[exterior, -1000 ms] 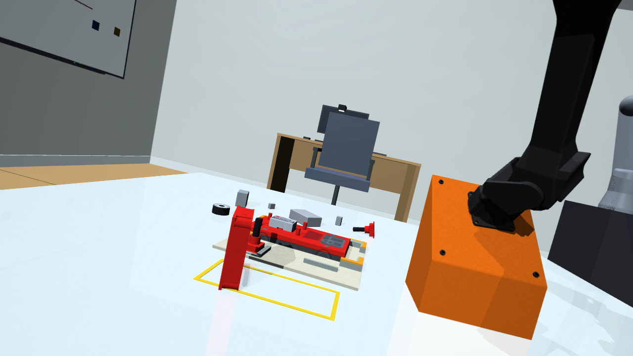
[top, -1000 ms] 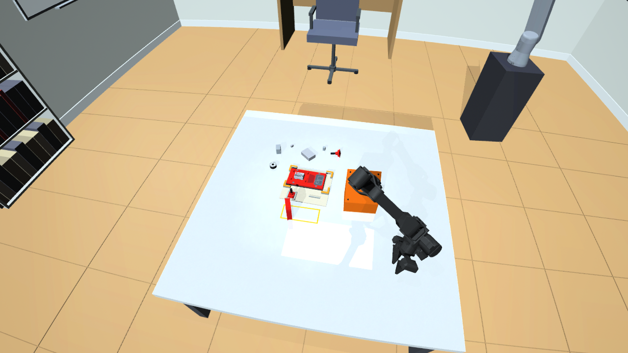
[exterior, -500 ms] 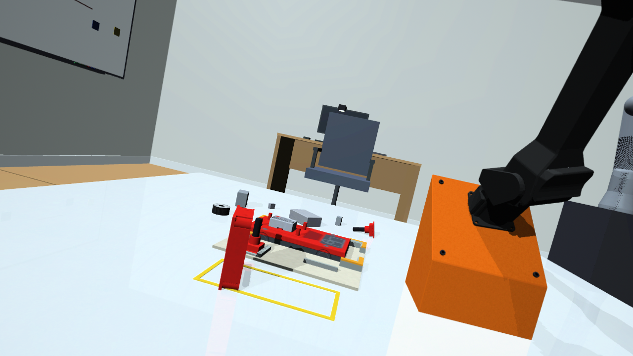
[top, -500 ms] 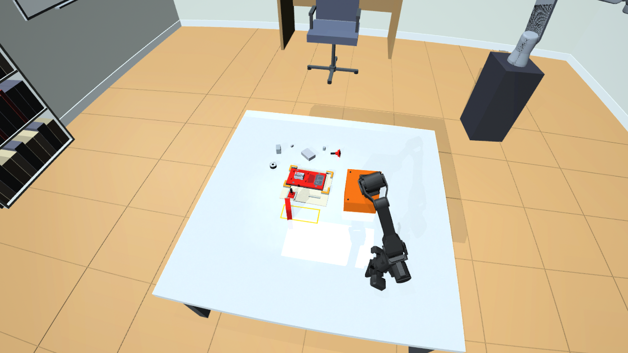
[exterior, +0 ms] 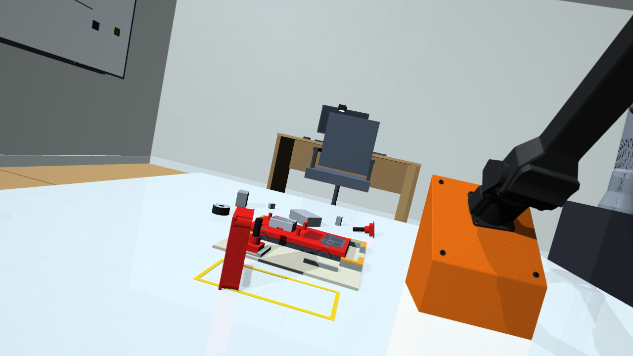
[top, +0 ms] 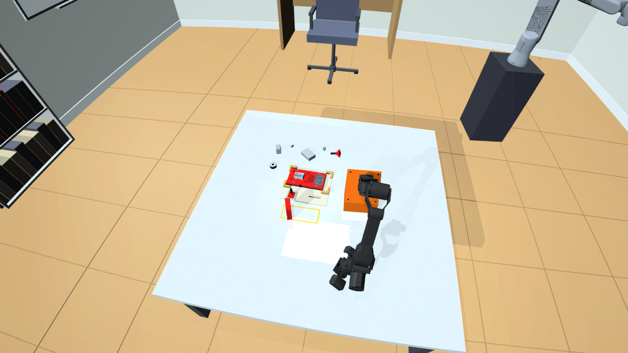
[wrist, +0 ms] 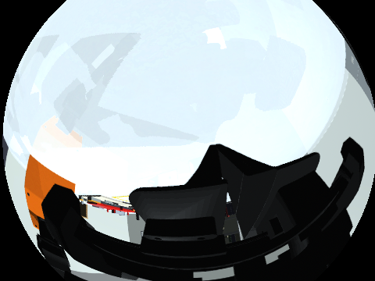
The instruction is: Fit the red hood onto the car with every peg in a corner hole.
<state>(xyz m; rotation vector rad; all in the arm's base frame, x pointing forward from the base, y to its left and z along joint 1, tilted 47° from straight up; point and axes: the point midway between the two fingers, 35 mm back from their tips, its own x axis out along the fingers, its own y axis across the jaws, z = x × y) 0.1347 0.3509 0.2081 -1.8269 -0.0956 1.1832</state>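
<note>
The red hood lies 230 mm ahead of my gripper tip, 280 mm to the right of it and 40 mm above it. Also, from my gripper tip: grey engine block: 190 mm ahead, 510 mm to the right, 20 mm above; then jig: 150 mm ahead, 490 mm to the right.
</note>
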